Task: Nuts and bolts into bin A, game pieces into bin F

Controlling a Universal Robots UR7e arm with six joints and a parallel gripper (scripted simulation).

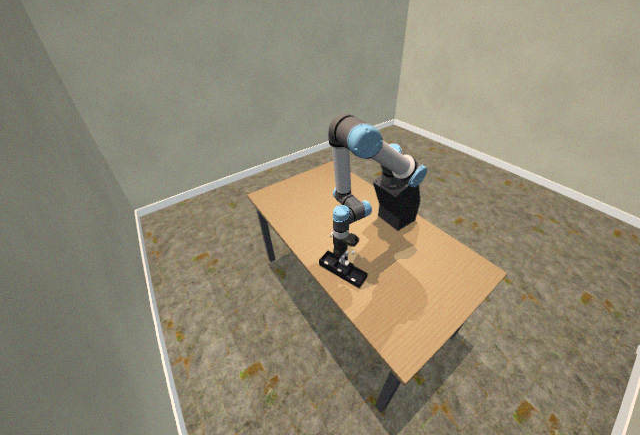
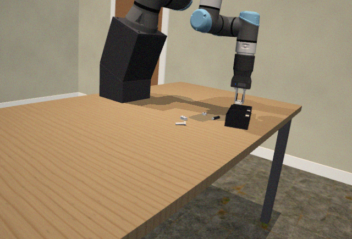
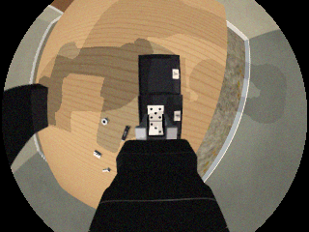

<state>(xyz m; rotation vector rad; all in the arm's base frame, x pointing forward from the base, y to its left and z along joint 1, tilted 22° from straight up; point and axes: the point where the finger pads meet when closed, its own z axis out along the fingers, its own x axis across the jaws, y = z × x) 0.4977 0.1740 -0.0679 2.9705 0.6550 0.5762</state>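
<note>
My gripper is now 1 cm short of the black bin and 6 cm above it. The rest, counted from my hand: bolt 7 cm behind, 25 cm to the right, 8 cm below; small ring-shaped piece 11 cm behind, 8 cm to the right, 8 cm below; white speckled piece 1 cm below.
</note>
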